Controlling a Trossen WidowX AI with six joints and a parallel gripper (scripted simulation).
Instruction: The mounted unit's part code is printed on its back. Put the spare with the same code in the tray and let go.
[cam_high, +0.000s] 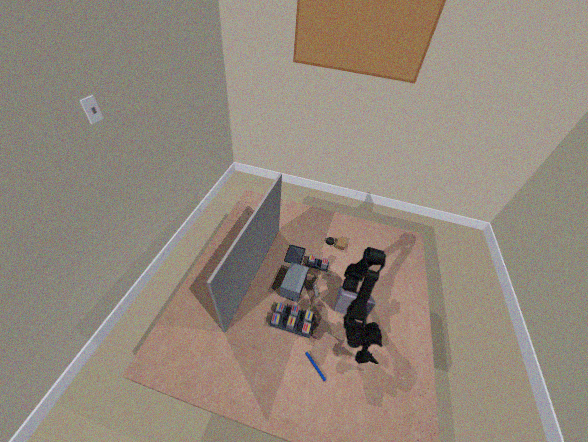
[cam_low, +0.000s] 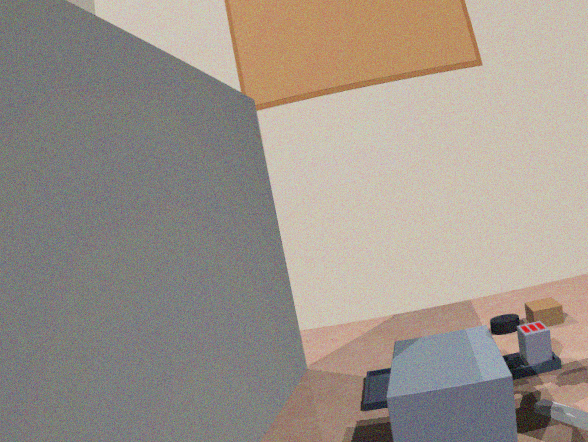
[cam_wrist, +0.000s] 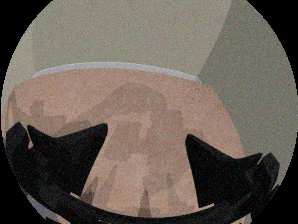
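My gripper tip is 33 cm short of the grey spare, 6 cm to the left of it and 4 cm above it. The rest, counted from my gripper tip: blue stick (26 cm ahead, 8 cm to the left, 8 cm below); then white bar (31 cm ahead, 30 cm to the right, 8 cm below); then unit (43 cm ahead, 28 cm to the right, 4 cm below).
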